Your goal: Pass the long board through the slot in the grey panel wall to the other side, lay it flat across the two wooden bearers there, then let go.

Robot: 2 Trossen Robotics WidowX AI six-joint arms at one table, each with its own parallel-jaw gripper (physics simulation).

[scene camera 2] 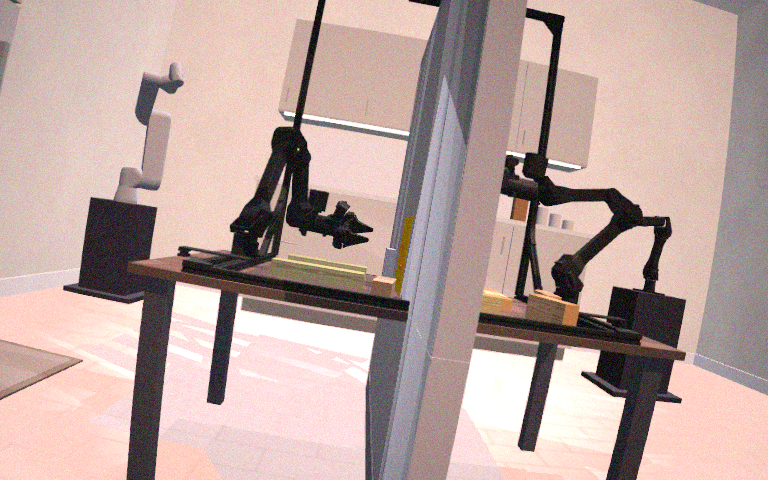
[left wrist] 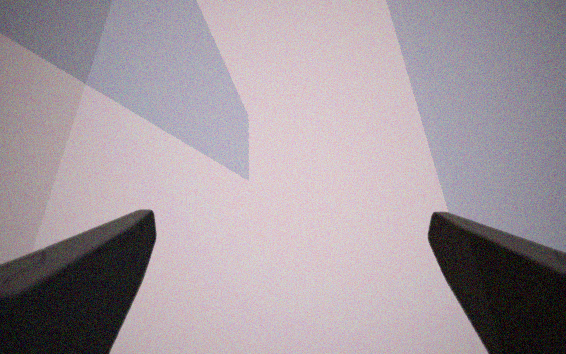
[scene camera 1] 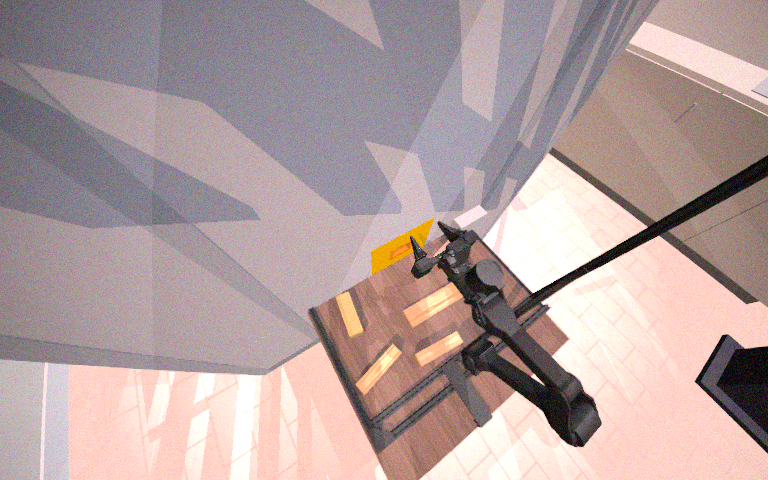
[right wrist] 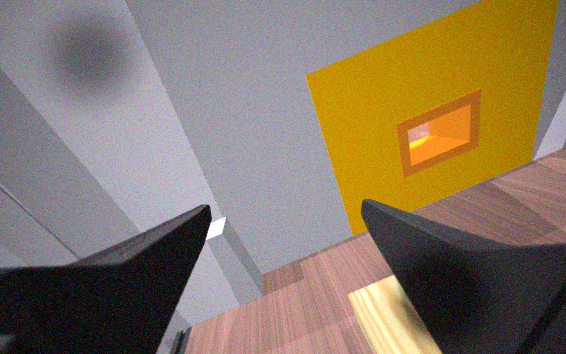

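Seen in the pictures: left gripper, fingertip midpoint: [left wrist: 295, 224] [scene camera 1: 424, 229]; right gripper, fingertip midpoint: [scene camera 2: 371, 235] [right wrist: 287, 208]; left arm's base, link origin: [scene camera 1: 470, 360]; right arm's base, link origin: [scene camera 2: 242, 256].
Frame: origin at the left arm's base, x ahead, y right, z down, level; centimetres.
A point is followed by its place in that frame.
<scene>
Two long pale boards lie parallel on the table in scene camera 2, a front one [scene camera 2: 317, 275] {x 69.3, y -12.0, z 0.3 cm} and a rear one [scene camera 2: 334, 262] {x 66.9, y 12.5, z -1.9 cm}. The grey panel wall [scene camera 1: 254, 169] {x 43.3, y -30.3, z -60.8 cm} [scene camera 2: 487, 226] {x 44.1, y -76.2, z -15.8 cm} [right wrist: 250, 125] {x 48.2, y 20.3, z -16.1 cm} carries a yellow plate [scene camera 1: 382, 261] {x 43.1, y -7.1, z -6.0 cm} [scene camera 2: 405, 243] {x 48.6, y -5.8, z -11.1 cm} [right wrist: 350, 125] {x 48.3, y 10.9, z -12.2 cm} with an orange-rimmed slot [scene camera 1: 400, 250] {x 43.9, y 1.6, z -4.9 cm} [right wrist: 405, 150] {x 48.5, y 5.4, z -7.1 cm}. My right gripper [scene camera 2: 370, 234] {x 57.5, y 19.9, z -11.6 cm} [right wrist: 287, 208] {x 57.5, y 19.9, z -11.6 cm} is open and empty, above the boards, short of the wall. My left gripper [scene camera 1: 426, 230] {x 35.0, y 0.2, z -32.5 cm} [left wrist: 295, 224] {x 35.0, y 0.2, z -32.5 cm} is open and empty beyond the wall, near the plate; the wall hides it in scene camera 2. Which wooden pieces there are the bearers is unclear.
In scene camera 1, wooden pieces [scene camera 1: 349, 314] {x 33.3, y -26.4, z -3.1 cm} [scene camera 1: 433, 304] {x 21.1, y 0.7, z -1.4 cm} [scene camera 1: 438, 348] {x 8.8, y -7.8, z -4.4 cm} [scene camera 1: 379, 367] {x 14.3, y -26.3, z -4.4 cm} lie on the table [scene camera 1: 390, 430] {x -1.5, y -32.2, z 1.9 cm}. A small block [scene camera 2: 383, 284] {x 53.7, y -30.3, z -2.0 cm} sits by the wall. A pale wood end [right wrist: 380, 310] {x 59.0, y 16.7, z -1.9 cm} shows beneath a finger. Black frame posts [scene camera 2: 308, 67] {x 88.4, y 34.0, z -64.8 cm} [scene camera 2: 550, 96] {x 3.1, y 34.0, z -70.7 cm} rise behind the arms.
</scene>
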